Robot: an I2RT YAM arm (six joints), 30 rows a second.
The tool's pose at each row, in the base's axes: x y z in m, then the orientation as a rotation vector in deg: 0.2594 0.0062 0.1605 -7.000 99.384 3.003; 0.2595 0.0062 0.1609 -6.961 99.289 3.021; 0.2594 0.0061 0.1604 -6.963 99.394 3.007; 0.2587 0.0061 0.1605 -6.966 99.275 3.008; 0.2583 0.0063 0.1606 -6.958 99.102 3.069; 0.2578 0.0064 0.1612 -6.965 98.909 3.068; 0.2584 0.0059 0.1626 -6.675 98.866 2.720; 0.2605 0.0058 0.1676 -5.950 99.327 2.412; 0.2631 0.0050 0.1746 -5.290 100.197 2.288; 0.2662 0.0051 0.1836 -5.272 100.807 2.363; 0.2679 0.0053 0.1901 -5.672 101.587 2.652; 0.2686 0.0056 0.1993 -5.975 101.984 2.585; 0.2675 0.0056 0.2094 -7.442 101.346 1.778; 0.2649 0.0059 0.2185 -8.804 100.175 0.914
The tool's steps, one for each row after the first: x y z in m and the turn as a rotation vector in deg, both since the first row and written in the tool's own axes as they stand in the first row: -0.0004 0.0000 0.0000 0.011 -0.097 0.031; 0.0001 -0.0001 0.0000 0.018 0.008 0.028; 0.0001 0.0000 -0.0007 0.017 -0.111 0.019; 0.0001 0.0002 -0.0011 -0.018 -0.286 0.049; -0.0004 0.0004 -0.0017 -0.019 -0.478 0.032; -0.0019 -0.0003 -0.0014 0.380 -0.523 0.026; -0.0072 -0.0008 -0.0001 0.994 -0.087 0.364; -0.0144 -0.0021 0.0011 1.440 0.757 0.786; -0.0238 -0.0026 0.0027 1.392 1.362 0.875; -0.0305 -0.0029 0.0033 0.962 2.147 0.817; -0.0397 -0.0029 0.0025 0.830 2.559 0.601; -0.0495 -0.0032 -0.0003 0.546 2.025 -0.867; -0.0580 -0.0029 -0.0043 0.364 0.968 -2.337
